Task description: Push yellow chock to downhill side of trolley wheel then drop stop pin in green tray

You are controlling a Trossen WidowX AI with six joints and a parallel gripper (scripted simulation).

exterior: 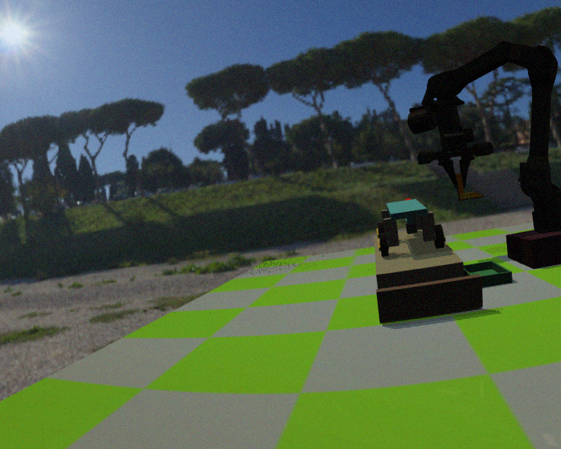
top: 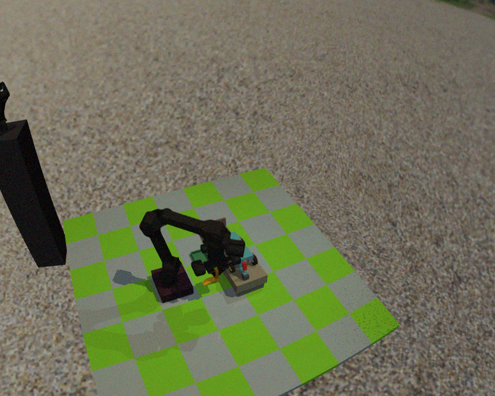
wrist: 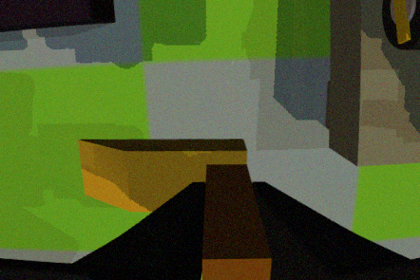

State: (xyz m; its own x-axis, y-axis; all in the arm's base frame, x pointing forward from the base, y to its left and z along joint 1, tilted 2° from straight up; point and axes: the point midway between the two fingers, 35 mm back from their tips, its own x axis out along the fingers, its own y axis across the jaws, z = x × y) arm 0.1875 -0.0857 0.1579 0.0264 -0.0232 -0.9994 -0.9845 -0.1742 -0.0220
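Now: the red-headed stop pin 130 mm ahead of my gripper tip, 40 mm to the left of it and 40 mm below it. Round my gripper tip: teal trolley: 130 mm ahead, 150 mm to the left, 60 mm below; green tray: 20 mm behind, 220 mm to the left, 180 mm below; yellow chock: 20 mm behind, 10 mm to the right, 10 mm below.
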